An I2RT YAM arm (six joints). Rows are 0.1 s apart.
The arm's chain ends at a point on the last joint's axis. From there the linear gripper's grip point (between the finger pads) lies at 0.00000 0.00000 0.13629 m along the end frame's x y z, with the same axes.
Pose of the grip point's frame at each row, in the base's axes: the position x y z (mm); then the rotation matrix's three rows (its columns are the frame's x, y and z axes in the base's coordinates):
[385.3 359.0 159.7], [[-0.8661 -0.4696 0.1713], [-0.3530 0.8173 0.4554], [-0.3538 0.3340 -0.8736]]
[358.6 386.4 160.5], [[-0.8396 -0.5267 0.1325], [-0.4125 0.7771 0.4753], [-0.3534 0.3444 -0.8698]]
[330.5 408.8 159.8], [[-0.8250 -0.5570 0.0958], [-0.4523 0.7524 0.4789], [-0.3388 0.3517 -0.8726]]
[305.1 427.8 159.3], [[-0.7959 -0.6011 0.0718], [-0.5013 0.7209 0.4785], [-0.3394 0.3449 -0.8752]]
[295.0 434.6 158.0], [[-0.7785 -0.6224 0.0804], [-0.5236 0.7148 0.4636], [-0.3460 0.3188 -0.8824]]
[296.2 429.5 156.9], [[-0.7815 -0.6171 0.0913], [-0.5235 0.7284 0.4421], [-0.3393 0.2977 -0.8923]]
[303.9 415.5 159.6], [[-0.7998 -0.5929 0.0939], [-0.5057 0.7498 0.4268], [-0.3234 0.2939 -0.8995]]
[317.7 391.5 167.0], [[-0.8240 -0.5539 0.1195], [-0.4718 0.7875 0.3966], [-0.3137 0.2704 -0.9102]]
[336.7 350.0 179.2], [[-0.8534 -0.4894 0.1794], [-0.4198 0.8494 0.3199], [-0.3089 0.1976 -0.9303]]
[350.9 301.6 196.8], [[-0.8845 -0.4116 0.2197], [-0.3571 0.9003 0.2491], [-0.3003 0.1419 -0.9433]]
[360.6 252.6 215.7], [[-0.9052 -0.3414 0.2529], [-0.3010 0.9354 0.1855], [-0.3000 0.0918 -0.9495]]
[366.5 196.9 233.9], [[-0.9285 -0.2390 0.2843], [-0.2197 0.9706 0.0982], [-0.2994 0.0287 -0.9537]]
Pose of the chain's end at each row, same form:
[362.0 296.9 278.8], [[-0.8661 -0.4696 0.1713], [-0.3530 0.8173 0.4554], [-0.3538 0.3340 -0.8736]]
[340.5 321.6 279.0], [[-0.8396 -0.5267 0.1325], [-0.4125 0.7771 0.4753], [-0.3534 0.3444 -0.8698]]
[317.4 343.5 278.7], [[-0.8250 -0.5570 0.0958], [-0.4523 0.7524 0.4789], [-0.3388 0.3517 -0.8726]]
[295.3 362.6 278.6], [[-0.7959 -0.6011 0.0718], [-0.5013 0.7209 0.4785], [-0.3394 0.3449 -0.8752]]
[284.0 371.4 278.3], [[-0.7785 -0.6224 0.0804], [-0.5236 0.7148 0.4636], [-0.3460 0.3188 -0.8824]]
[283.8 369.2 278.5], [[-0.7815 -0.6171 0.0913], [-0.5235 0.7284 0.4421], [-0.3393 0.2977 -0.8923]]
[291.1 357.3 282.2], [[-0.7998 -0.5929 0.0939], [-0.5057 0.7498 0.4268], [-0.3234 0.2939 -0.8995]]
[301.4 337.4 291.1], [[-0.8240 -0.5539 0.1195], [-0.4718 0.7875 0.3966], [-0.3137 0.2704 -0.9102]]
[312.2 306.4 306.0], [[-0.8534 -0.4894 0.1794], [-0.4198 0.8494 0.3199], [-0.3089 0.1976 -0.9303]]
[321.0 267.7 325.4], [[-0.8845 -0.4116 0.2197], [-0.3571 0.9003 0.2491], [-0.3003 0.1419 -0.9433]]
[326.1 227.3 345.1], [[-0.9052 -0.3414 0.2529], [-0.3010 0.9354 0.1855], [-0.3000 0.0918 -0.9495]]
[327.8 183.5 363.9], [[-0.9285 -0.2390 0.2843], [-0.2197 0.9706 0.0982], [-0.2994 0.0287 -0.9537]]

